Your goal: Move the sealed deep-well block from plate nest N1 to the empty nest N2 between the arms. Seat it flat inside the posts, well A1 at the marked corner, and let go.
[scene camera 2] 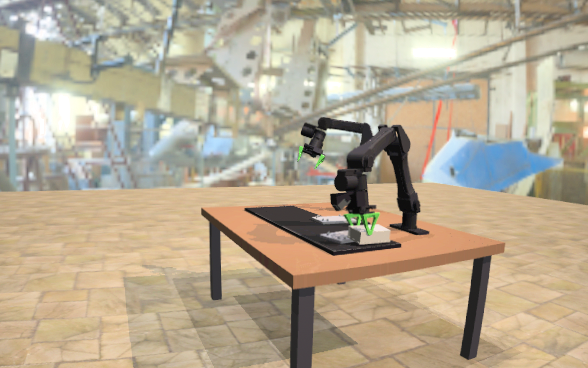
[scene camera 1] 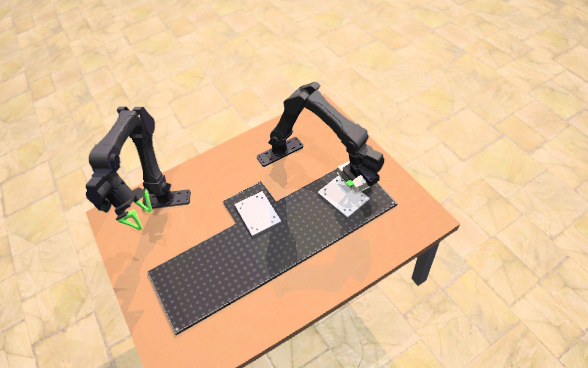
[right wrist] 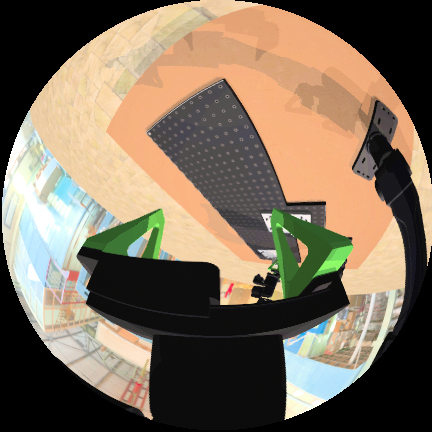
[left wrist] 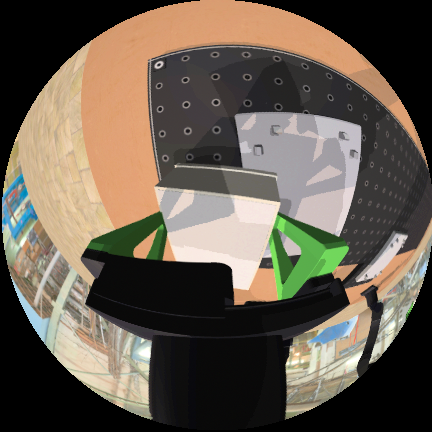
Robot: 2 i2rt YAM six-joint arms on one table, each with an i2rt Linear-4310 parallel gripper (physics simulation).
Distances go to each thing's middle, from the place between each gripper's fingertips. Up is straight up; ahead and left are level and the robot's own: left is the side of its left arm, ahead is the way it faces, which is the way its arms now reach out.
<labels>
I see the nest plate (scene camera 1: 257,213) 7 cm behind my left hand, 41 cm to the right of it and 2 cm below it. The rest, counted from my left hand: white deep-well block (left wrist: 213,213) (3 cm behind).
Now: right hand 370 mm to the right of the nest plate and 210 mm above it. From my right hand the other things lie so: white deep-well block: 770 mm to the left, 190 mm below, 40 mm ahead.
</labels>
